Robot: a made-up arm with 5 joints.
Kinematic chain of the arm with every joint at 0, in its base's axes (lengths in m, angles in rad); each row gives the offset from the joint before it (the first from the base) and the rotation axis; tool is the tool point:
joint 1: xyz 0 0 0.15 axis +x
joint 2: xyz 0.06 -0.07 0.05 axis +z
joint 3: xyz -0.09 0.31 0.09 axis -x
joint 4: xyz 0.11 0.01 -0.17 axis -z
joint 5: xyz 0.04 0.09 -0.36 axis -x
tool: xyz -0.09 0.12 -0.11
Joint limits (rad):
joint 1: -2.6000..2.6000
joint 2: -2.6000..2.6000
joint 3: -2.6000..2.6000
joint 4: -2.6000..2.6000
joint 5: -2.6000..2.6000
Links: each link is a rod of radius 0.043 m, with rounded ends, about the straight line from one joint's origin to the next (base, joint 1, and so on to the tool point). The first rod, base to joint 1, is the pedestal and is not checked.
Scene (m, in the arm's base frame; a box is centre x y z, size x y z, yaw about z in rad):
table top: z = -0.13
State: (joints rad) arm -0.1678 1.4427 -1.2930 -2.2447 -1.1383
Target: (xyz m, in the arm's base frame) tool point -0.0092 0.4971 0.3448
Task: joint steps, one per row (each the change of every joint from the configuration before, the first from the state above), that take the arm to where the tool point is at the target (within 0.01 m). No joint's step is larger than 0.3 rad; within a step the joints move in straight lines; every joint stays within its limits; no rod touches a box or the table.
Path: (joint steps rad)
1: 0.1817 -0.2734 0.0454 -0.0711 -0.1286
2: 0.1816 -0.2734 0.0454 -0.0710 -0.1287
3: 0.1817 -0.2734 0.0454 -0.0711 -0.1286
4: 0.1817 -0.2735 0.0454 -0.0710 -0.1286
5: 0.1817 -0.2734 0.0454 -0.0711 -0.1287

